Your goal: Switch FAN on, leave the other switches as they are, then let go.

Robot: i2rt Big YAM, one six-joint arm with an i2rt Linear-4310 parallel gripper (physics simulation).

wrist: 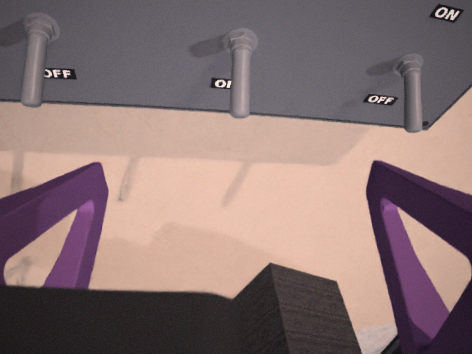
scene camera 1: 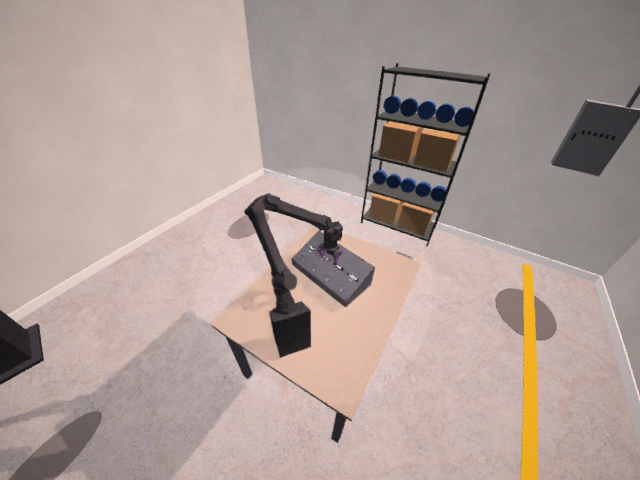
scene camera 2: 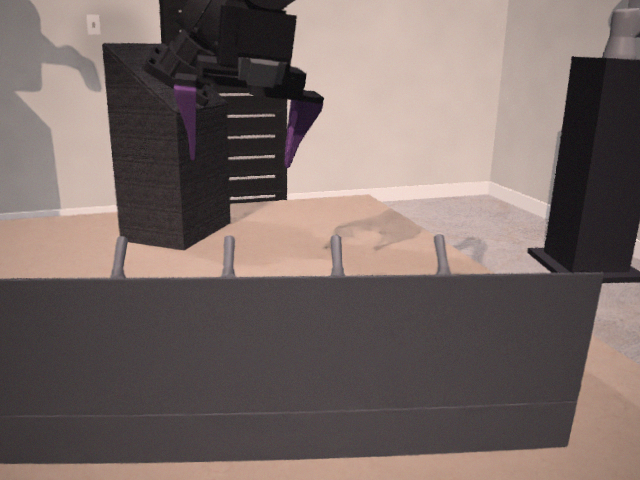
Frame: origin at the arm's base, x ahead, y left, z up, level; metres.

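Seen in the pictures: gripper, fingertip midpoint: (wrist: pixel 236 176) (scene camera 1: pixel 329 259) (scene camera 2: pixel 240 162); arm's base, origin of the base link: (scene camera 1: pixel 286 309).
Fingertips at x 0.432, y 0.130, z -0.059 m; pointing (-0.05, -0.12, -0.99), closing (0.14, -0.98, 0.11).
Offsets run from my fingertips to a thing's top centre. Level surfaces: height alone.
The grey switch box (scene camera 1: pixel 361 287) (scene camera 2: pixel 289 351) (wrist: pixel 150 30) stands on the table. Four levers show along its top in scene camera 2, including the leftmost lever {0.013 m back, 0.136 m right, 0.087 m down} (scene camera 2: pixel 119 258), the second lever {0.011 m back, 0.016 m right, 0.087 m down} (scene camera 2: pixel 228 256) (wrist: pixel 240 80), the third lever {0.010 m back, 0.104 m left, 0.087 m down} (scene camera 2: pixel 337 256) (wrist: pixel 34 72) and the rightmost lever {0.009 m back, 0.224 m left, 0.087 m down} (scene camera 2: pixel 441 256). The leftmost one is the right lever (wrist: pixel 413 97) in the wrist view. The three levers in the wrist view lean to the near edge, past their lower labels; two read OFF, the middle one is partly covered. No FAN label is readable. My gripper (scene camera 1: pixel 330 259) (scene camera 2: pixel 240 162) (wrist: pixel 236 176) is wide open and empty, apart from the levers.
The arm's dark base block (scene camera 1: pixel 292 330) (scene camera 2: pixel 149 155) (wrist: pixel 312 315) stands on the table {0.216 m down} (scene camera 1: pixel 330 366). A shelf rack (scene camera 1: pixel 434 74) stands beyond the table. A dark pedestal (scene camera 2: pixel 594 165) stands off to the side in scene camera 2.
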